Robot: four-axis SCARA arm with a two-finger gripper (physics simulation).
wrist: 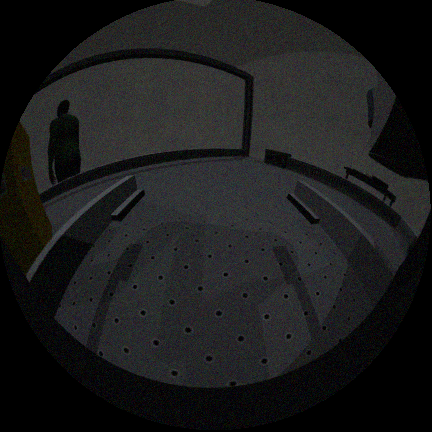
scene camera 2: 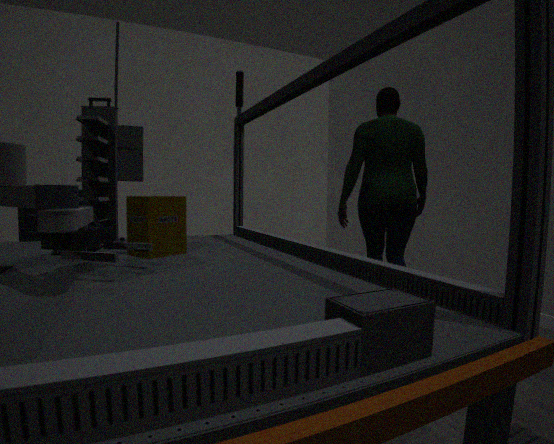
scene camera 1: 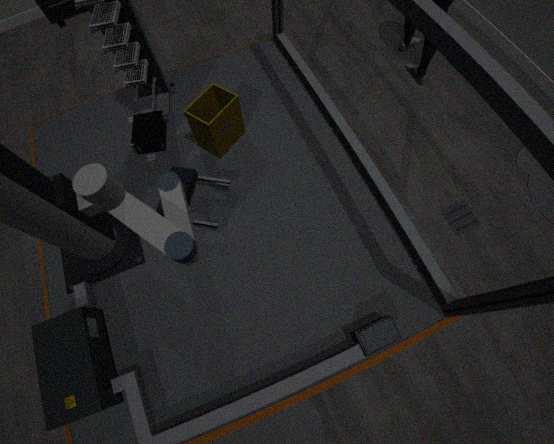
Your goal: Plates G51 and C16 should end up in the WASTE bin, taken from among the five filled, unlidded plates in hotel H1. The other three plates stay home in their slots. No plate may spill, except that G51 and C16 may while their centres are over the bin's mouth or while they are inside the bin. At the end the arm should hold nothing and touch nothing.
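Seen in the pictures: gripper, fingertip midpoint: (wrist: 217, 182) (scene camera 2: 135, 252) (scene camera 1: 224, 203); arm's base at its link origin: (scene camera 1: 100, 242).
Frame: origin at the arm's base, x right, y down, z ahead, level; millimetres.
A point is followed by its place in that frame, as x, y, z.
My gripper (scene camera 1: 224, 204) @[84, -74, 483] (scene camera 2: 132, 252) @[84, -74, 483] (wrist: 217, 182) @[84, -74, 483] is open, low over the deck, with nothing between its fingers. The yellow WASTE bin (scene camera 1: 219, 134) @[-156, -132, 558] (scene camera 2: 157, 227) @[-158, -112, 562] (wrist: 22, 210) stands apart from the fingers, at the left in the wrist view. Its mouth faces up in the first scene view; its floor is too dark to make out. A dark tower (scene camera 2: 98, 167) @[-599, -331, 364], apparently hotel H1, stands behind the bin's left side. Several pale gridded pieces (scene camera 1: 126, 55) @[-528, -285, 348] show at it in a column. Plate labels, including G51 and C16, cannot be read. The hotel does not show clearly in the wrist view.
A dark low block (scene camera 1: 149, 132) @[-340, -73, 307] sits between the arm and the hotel. A guard frame (scene camera 1: 365, 160) @[121, -60, 1021] (scene camera 2: 239, 170) @[-685, -346, 1022] (wrist: 247, 117) @[689, -277, 1008] borders the deck, with a person (scene camera 2: 387, 165) (wrist: 65, 145) beyond it. A grey box (scene camera 1: 378, 336) @[669, -88, 747] (scene camera 2: 395, 335) @[705, -55, 742] and a pale duct (scene camera 1: 260, 390) @[665, -73, 379] (scene camera 2: 175, 352) @[683, -73, 491] line the near edge.
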